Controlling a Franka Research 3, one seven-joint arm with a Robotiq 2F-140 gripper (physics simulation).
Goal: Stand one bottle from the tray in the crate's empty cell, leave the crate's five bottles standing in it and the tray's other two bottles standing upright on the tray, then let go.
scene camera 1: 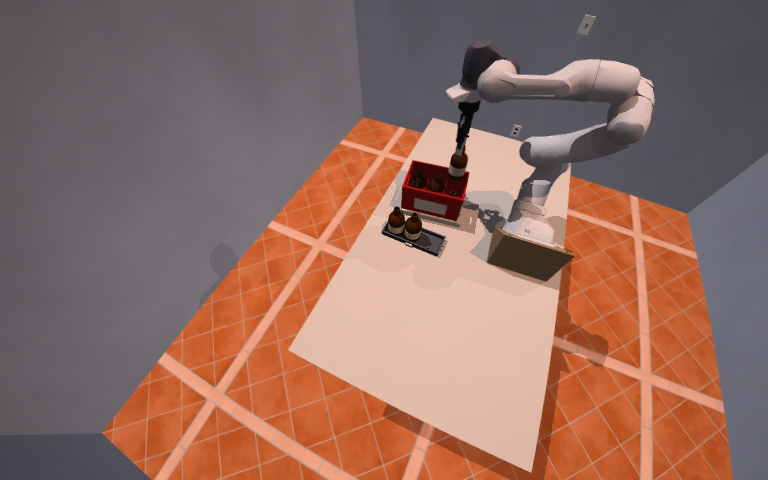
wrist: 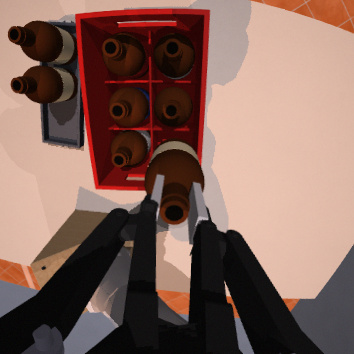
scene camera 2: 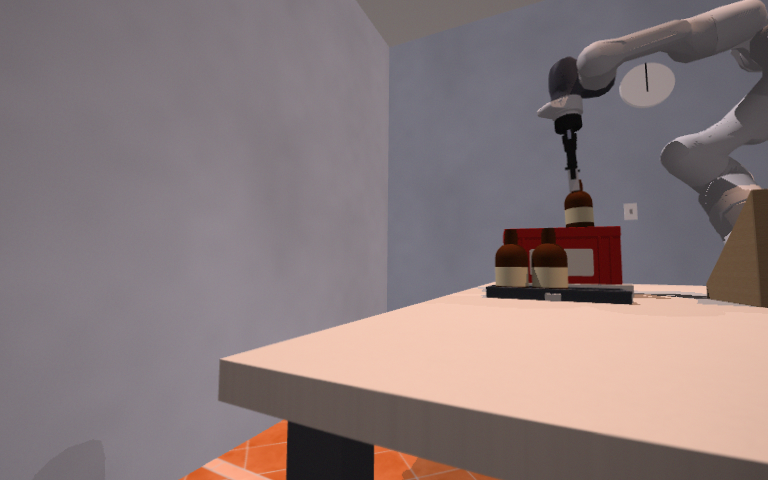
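Observation:
My gripper (scene camera 1: 461, 148) (scene camera 2: 574, 183) (wrist: 175, 189) is shut on the neck of a brown bottle (scene camera 1: 458, 164) (scene camera 2: 578, 210) (wrist: 175, 172). The bottle is about upright, its base near the rim height of the red crate (scene camera 1: 433, 202) (scene camera 2: 608, 254) (wrist: 86, 100), over the corner with the empty cell, which it mostly hides in the wrist view. Five bottles stand in the crate's other cells. Two bottles, one (scene camera 1: 396, 221) (scene camera 2: 510, 266) (wrist: 44, 42) at the tray's end and one (scene camera 1: 413, 227) (scene camera 2: 549, 266) (wrist: 46, 85) beside it, stand upright on the dark tray (scene camera 1: 438, 250) (scene camera 2: 594, 295) (wrist: 62, 143).
The tray lies close beside the crate's long side on the pale table (scene camera 1: 430, 339) (scene camera 2: 453, 350) (wrist: 280, 150). A brown wedge-shaped block (scene camera 1: 529, 257) (scene camera 2: 741, 260) (wrist: 60, 240) stands near the arm's base. Walls rise behind and to the left.

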